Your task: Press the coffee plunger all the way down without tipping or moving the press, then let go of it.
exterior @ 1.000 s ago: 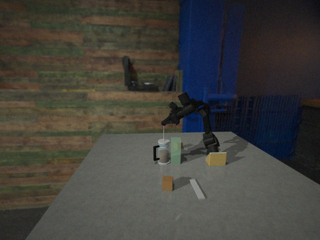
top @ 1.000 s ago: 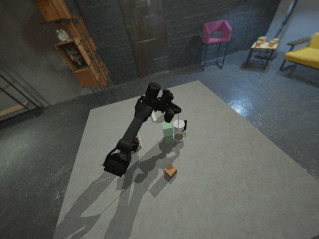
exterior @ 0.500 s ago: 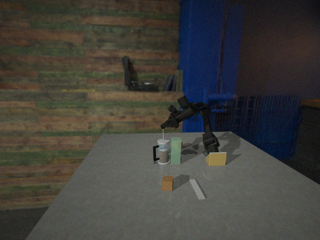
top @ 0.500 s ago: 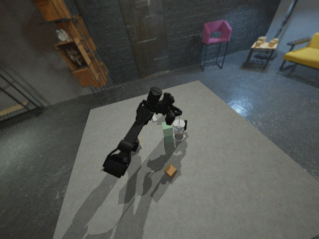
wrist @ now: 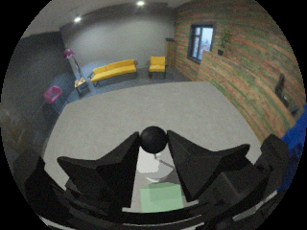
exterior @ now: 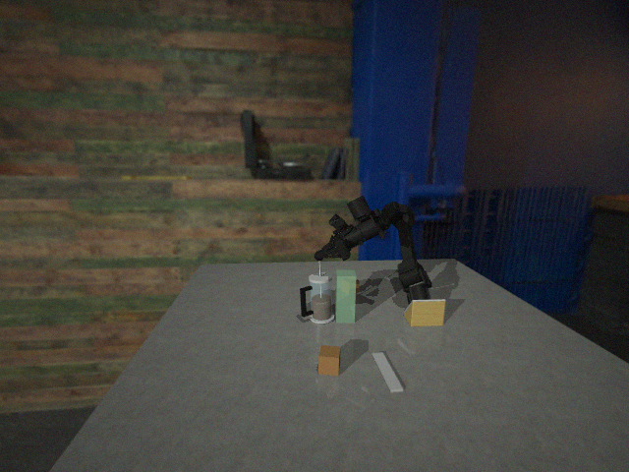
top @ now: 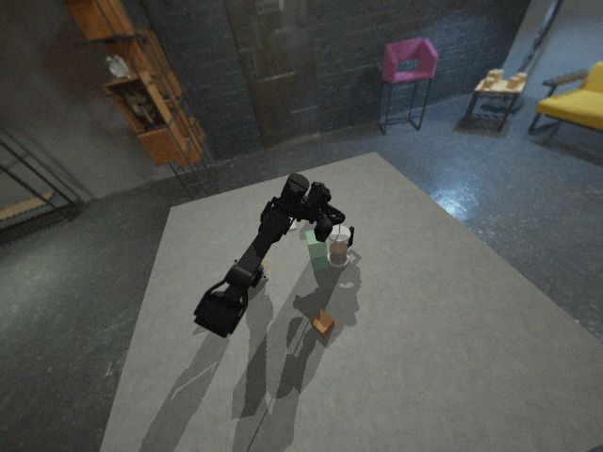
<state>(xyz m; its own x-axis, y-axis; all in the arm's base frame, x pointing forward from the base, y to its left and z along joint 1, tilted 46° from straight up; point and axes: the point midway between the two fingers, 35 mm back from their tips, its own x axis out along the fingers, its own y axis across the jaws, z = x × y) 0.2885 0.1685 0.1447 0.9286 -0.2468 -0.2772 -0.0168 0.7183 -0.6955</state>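
The glass coffee press lies 11 cm below my gripper tip and 1 cm to the left of it. From my gripper tip the other things lie so: white bar: 27 cm to the left, 21 cm below, 19 cm behind; then tall green box: 14 cm below, 9 cm behind, 1 cm to the right.
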